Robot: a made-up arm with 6 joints. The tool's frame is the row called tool. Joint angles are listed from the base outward.
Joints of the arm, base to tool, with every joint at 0 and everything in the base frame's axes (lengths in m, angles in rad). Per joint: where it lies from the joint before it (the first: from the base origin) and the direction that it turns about. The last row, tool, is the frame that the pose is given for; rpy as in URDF.
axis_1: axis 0 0 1 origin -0.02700 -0.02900 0.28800
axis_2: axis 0 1 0 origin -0.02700 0.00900 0.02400
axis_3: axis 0 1 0 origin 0.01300 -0.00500 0.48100
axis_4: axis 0 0 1 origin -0.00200 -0.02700 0.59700
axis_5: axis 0 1 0 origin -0.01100 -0.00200 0.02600
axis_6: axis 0 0 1 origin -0.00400 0.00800 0.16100
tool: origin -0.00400 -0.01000 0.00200 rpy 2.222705 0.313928 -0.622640
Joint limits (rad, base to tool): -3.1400..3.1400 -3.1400..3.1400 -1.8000..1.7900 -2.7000..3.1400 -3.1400..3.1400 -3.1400..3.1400
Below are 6 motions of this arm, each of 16 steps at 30 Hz.
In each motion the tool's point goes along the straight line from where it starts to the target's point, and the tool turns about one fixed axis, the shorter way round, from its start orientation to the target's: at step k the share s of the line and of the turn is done. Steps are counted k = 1, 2, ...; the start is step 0. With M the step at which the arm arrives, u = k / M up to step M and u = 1 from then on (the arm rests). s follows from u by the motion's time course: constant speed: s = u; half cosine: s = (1 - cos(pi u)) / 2; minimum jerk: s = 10 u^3 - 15 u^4 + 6 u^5.
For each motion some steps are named. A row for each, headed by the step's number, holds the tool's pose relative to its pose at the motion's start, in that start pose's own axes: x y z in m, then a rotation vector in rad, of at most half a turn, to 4 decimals.
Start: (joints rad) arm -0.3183 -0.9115 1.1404 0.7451 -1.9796 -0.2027
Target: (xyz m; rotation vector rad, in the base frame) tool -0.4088 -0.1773 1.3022 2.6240 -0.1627 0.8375
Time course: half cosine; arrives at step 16
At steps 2, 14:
2: 0.0069 0.0011 -0.0021 -0.0189 -0.0050 -0.0299
14: 0.1750 0.0285 -0.0537 -0.4767 -0.1272 -0.7546

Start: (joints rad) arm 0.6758 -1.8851 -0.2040 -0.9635 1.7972 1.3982
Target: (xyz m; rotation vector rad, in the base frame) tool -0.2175 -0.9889 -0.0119 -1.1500 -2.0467 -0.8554
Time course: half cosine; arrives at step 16
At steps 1, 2, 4, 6, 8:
1: -0.0023 0.0048 0.0011 0.0056 0.0043 -0.0018
2: -0.0093 0.0189 0.0044 0.0222 0.0172 -0.0073
4: -0.0357 0.0726 0.0169 0.0852 0.0663 -0.0281
6: -0.0753 0.1531 0.0356 0.1797 0.1397 -0.0592
8: -0.1220 0.2479 0.0577 0.2910 0.2263 -0.0958

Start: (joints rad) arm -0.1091 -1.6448 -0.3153 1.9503 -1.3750 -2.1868
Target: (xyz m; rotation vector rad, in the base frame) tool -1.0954 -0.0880 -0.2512 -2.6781 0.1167 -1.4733
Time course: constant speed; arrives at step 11
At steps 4, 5, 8, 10, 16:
4: -0.0516 0.0073 0.1150 -0.0443 0.1455 0.0783
5: -0.0645 0.0091 0.1437 -0.0553 0.1819 0.0978
8: -0.1031 0.0146 0.2299 -0.0885 0.2911 0.1565
10: -0.1289 0.0183 0.2874 -0.1107 0.3638 0.1957
16: -0.1418 0.0201 0.3161 -0.1217 0.4002 0.2152

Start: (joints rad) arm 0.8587 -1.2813 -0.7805 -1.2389 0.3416 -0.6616
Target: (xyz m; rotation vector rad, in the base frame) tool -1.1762 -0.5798 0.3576 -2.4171 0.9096 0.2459
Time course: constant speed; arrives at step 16
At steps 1, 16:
1: -0.0236 -0.0105 0.0287 -0.0252 0.0494 0.0229
16: -0.3781 -0.1685 0.4589 -0.4028 0.7904 0.3657

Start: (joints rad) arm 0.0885 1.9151 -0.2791 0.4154 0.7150 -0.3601
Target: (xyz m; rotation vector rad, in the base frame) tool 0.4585 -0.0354 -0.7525 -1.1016 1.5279 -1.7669
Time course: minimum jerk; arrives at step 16
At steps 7, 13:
7: 0.3100 -0.0595 -0.2362 -0.3714 -0.1802 -0.2220
13: 0.7679 -0.1474 -0.5851 -0.9201 -0.4463 -0.5499

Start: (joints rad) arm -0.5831 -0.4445 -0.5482 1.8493 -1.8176 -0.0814
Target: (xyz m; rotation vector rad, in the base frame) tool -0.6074 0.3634 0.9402 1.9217 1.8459 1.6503
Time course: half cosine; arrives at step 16
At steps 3, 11, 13, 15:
3: -0.0072 -0.0155 0.0128 0.0450 -0.0107 -0.0331
11: -0.0661 -0.1430 0.1182 0.4152 -0.0986 -0.3058
13: -0.0778 -0.1684 0.1392 0.4888 -0.1160 -0.3600
15: -0.0842 -0.1821 0.1506 0.5287 -0.1255 -0.3894

